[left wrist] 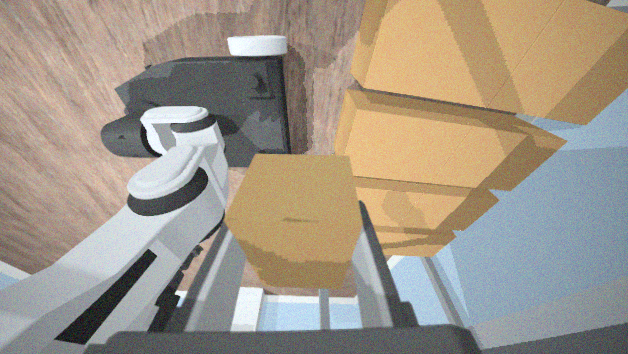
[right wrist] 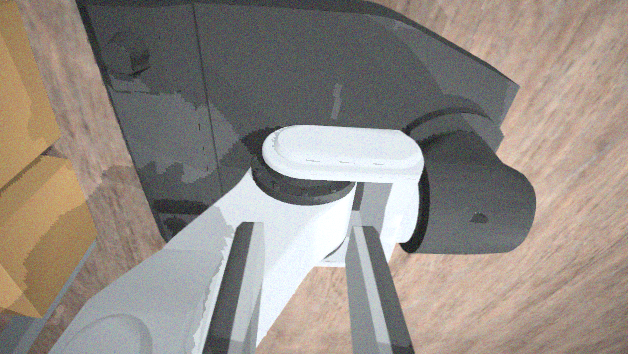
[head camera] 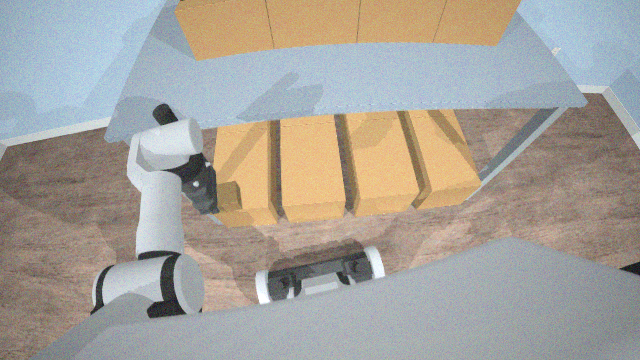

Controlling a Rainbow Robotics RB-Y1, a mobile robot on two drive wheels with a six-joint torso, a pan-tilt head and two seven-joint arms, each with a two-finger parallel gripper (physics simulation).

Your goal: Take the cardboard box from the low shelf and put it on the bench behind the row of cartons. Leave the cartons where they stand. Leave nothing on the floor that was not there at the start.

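Frame: origin at the robot's base, x ahead, y left, z up, level; centimetres.
Where they show: left gripper, between the fingertips: (left wrist: 299, 210) (head camera: 215, 199); right gripper, between the fingertips: (right wrist: 306, 241).
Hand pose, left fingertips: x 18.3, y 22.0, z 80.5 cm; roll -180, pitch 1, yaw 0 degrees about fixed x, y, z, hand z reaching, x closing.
Each offset is from my left fingertips to the centre of the thing. "*": to the spot under its first point. Level surfaces: height alone.
The cardboard box @[dx +0.1, dy -2.0, dz -0.1 cm] (head camera: 230, 194) (left wrist: 300, 200) is a small brown box between the fingers of my left gripper (head camera: 214, 192) (left wrist: 299, 210), which is shut on it. In the head view it overlaps the near end of the leftmost lower carton; whether they touch is unclear. The bench @[dz +11.0 cm] (head camera: 350, 75) has a grey-blue top and bears a row of cartons @[dx +44.4, dy -36.1, dz +20.0 cm] (head camera: 315, 25) side by side. The bench top behind that row is outside the head view. My right gripper (right wrist: 306, 241) is part open with nothing between its fingers; it does not show in the head view. The low shelf does not show.
Several long cartons (head camera: 312, 165) (left wrist: 420, 135) lie on the floor under the bench, their near ends sticking out past its front edge. A bench leg @[* dx +4.9, dy -113.1, dz -18.9 cm] (head camera: 520, 145) stands right of them. My dark wheeled base (left wrist: 240, 100) (right wrist: 300, 65) is close in front. Blue walls rise beyond the bench.
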